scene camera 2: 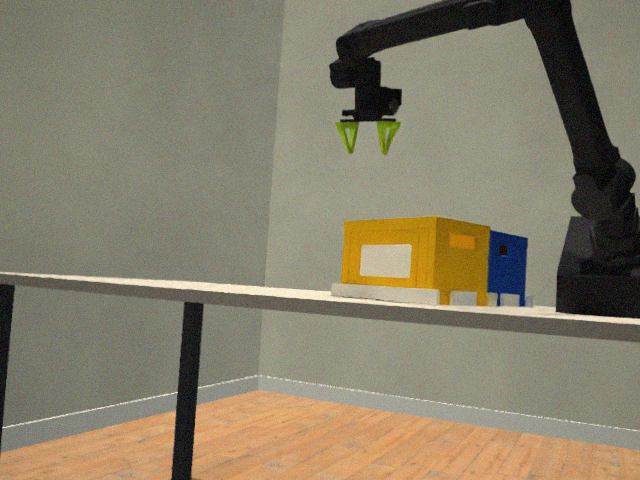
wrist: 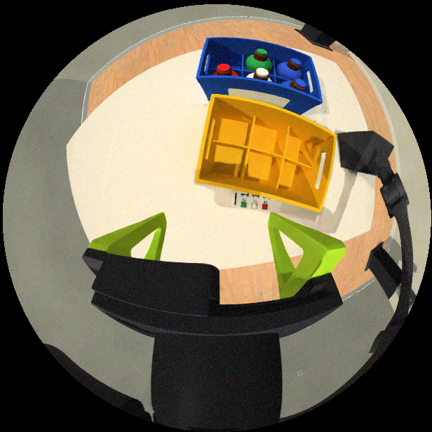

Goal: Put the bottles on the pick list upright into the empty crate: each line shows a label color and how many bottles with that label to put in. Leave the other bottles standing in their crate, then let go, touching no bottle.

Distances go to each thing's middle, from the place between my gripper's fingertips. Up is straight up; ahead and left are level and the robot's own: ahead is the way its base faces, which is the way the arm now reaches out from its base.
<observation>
Now: the white strip (scene camera 2: 415, 295) 6 cm behind my hand, 5 cm to the left of it and 31 cm below it.
</observation>
